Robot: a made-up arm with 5 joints.
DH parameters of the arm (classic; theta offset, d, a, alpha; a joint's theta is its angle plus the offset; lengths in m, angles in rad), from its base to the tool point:
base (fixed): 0 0.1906 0 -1.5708
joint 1: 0 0.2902 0.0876 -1.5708
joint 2: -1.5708 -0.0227 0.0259 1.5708
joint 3: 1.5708 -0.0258 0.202 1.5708
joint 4: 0 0.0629 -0.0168 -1.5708
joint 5: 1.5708 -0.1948 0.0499 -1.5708
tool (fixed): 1.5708 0.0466 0 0
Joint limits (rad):
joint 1: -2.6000..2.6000
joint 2: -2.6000..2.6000
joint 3: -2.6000..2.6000
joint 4: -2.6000..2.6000
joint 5: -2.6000..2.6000
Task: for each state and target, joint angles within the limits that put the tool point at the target. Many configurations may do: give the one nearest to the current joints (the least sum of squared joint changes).
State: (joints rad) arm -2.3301 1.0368 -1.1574 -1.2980 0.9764
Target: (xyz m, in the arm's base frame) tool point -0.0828 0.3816 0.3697
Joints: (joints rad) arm -1.6652 1.5463 -0.8077 -1.7455 1.1135
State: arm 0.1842 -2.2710 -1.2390 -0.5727 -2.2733
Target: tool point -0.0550 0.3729 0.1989
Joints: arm -0.1024 -2.1374 -0.8802 -1.1240 -1.7240
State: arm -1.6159 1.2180 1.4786 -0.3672 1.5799
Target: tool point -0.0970 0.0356 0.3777
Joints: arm -2.1531 0.4991 1.9185 0.1572 1.5219
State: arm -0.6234 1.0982 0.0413 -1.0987 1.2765
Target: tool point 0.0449 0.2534 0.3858
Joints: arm -1.1262 1.3930 -0.1693 -1.0251 1.0166
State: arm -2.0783 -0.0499 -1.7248 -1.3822 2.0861
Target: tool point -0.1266 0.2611 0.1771
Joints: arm -2.0288 0.0455 -2.1787 -1.5910 1.6223
